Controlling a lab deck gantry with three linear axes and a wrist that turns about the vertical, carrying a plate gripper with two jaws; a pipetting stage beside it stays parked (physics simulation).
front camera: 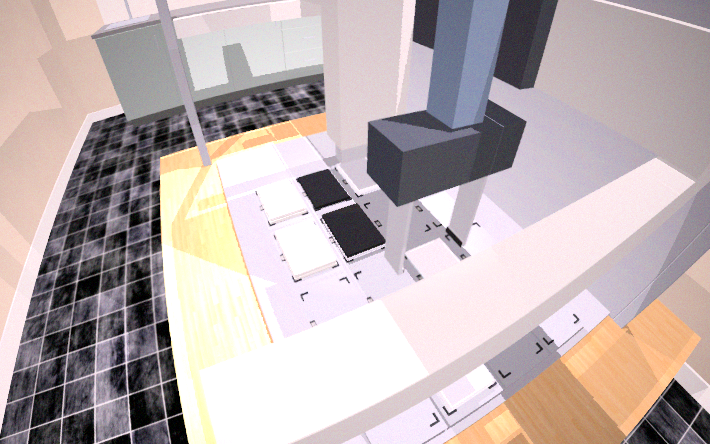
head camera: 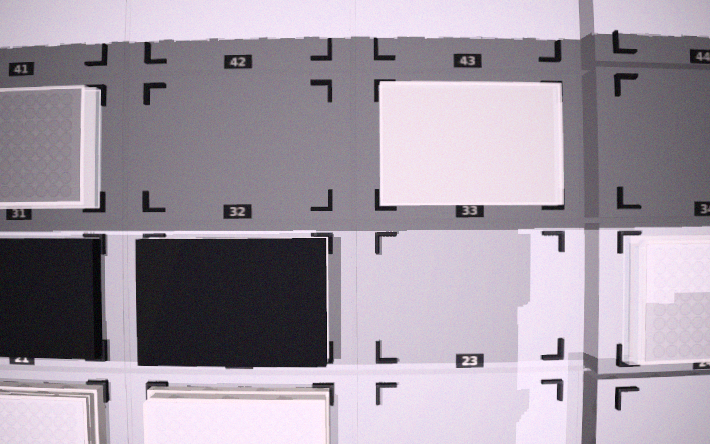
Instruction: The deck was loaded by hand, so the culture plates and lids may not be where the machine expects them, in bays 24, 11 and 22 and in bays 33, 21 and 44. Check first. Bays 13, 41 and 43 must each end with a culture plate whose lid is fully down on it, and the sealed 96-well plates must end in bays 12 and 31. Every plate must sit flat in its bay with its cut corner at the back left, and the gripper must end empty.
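Frame: origin at the robot's base, x left, y down, z back, level; centimetres.
Seen in the pictures: gripper, fingertip midpoint: (front camera: 426,250); robot's base, origin of the base link: (front camera: 256,192).
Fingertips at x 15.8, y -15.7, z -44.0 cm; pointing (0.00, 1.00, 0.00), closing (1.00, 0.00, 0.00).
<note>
Pixels of each thing's top centre, then the offset from my fingertips to it. "spot": a spot on its surface instead.
- plain pale piece, middle of its top: (head camera: 473,142) (front camera: 441,267) dx +9.9, dy +14.9, dz +4.8 cm
- bay 31, surface spot: (head camera: 36,146) spot: dx +9.9, dy +14.2, dz +34.8 cm
- bay 24, surface spot: (head camera: 680,329) spot: dx -2.5, dy +12.8, dz -8.1 cm
- bay 11, surface spot: (head camera: 41,418) (front camera: 293,201) spot: dx -9.0, dy +14.2, dz +34.8 cm
- bay 12, surface spot: (head camera: 235,424) (front camera: 315,241) spot: dx -9.1, dy +14.2, dz +21.0 cm
My gripper (front camera: 430,257) is open and empty, high over the middle of the deck; its jaws do not show in the head view. A plain pale piece (head camera: 470,143) lies in bay 33. Bay 22 holds a black-topped piece (front camera: 353,230) (head camera: 230,301) with a pale rim, and bay 21 another black-topped piece (front camera: 323,188) (head camera: 47,298). White plates with well patterns show in bay 31 (head camera: 36,146), bay 24 (head camera: 680,329), bay 11 (front camera: 281,201) (head camera: 41,418) and bay 12 (front camera: 306,248) (head camera: 235,424). Bays 32 and 23 hold no plate. Cut corners are not readable.
A pale beam (front camera: 471,314) crosses the front of the front view and hides part of the deck. A thin post (front camera: 183,89) stands at the left, and a pale column (front camera: 363,73) stands behind the deck. Wood table edges (front camera: 209,251) border the deck.
</note>
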